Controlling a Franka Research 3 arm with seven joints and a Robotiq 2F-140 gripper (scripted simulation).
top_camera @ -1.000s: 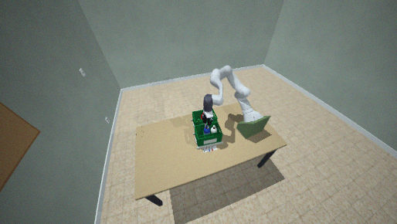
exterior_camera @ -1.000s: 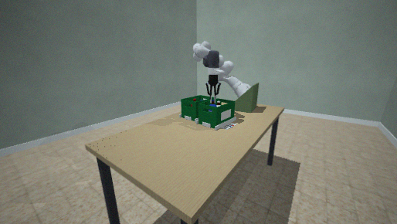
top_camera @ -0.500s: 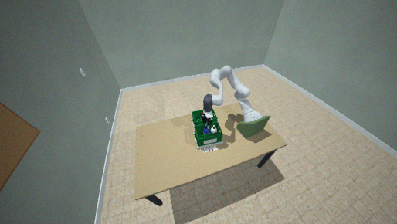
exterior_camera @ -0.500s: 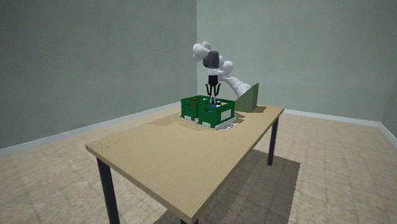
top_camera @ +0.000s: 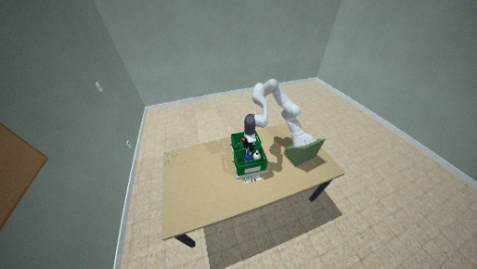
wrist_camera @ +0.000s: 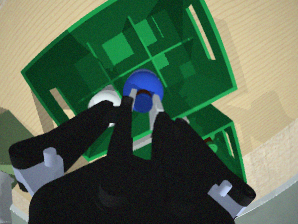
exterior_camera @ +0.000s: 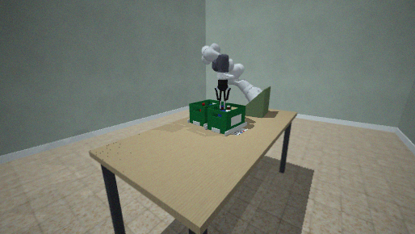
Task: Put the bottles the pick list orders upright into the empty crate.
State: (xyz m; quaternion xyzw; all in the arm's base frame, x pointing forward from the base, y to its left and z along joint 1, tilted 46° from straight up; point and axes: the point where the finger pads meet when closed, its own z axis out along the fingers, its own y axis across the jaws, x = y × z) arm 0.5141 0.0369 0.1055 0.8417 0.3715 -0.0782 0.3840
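The blue-capped bottle lies 80 mm below my hand. Also, from my hand: red-labelled bottle: 230 mm to the right, 100 mm below, 30 mm behind; then white-capped bottle: 100 mm below, 90 mm behind, 10 mm to the left; then green-capped bottle: 140 mm to the right, 100 mm below, 60 mm ahead.
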